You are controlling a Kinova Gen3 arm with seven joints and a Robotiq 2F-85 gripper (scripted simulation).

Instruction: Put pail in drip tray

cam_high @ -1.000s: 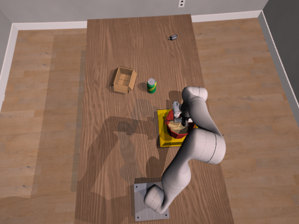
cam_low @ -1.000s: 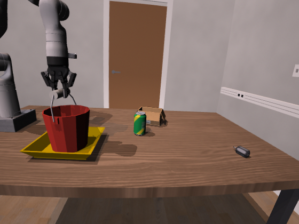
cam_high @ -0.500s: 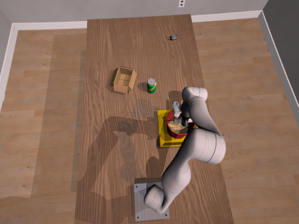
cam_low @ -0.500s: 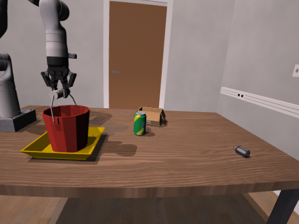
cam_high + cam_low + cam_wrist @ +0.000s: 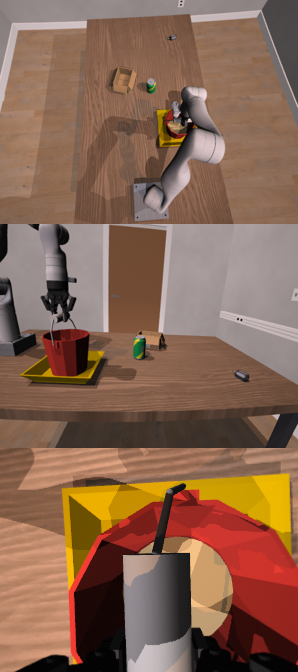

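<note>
Right now the pail handle is 3 cm below my hand and 1 cm ahead of it. The rest, counted from my hand: yellow drip tray 23 cm below, 2 cm ahead; cardboard box 40 cm ahead, 36 cm to the left, 19 cm below; red pail 9 cm below, 1 cm ahead.
</note>
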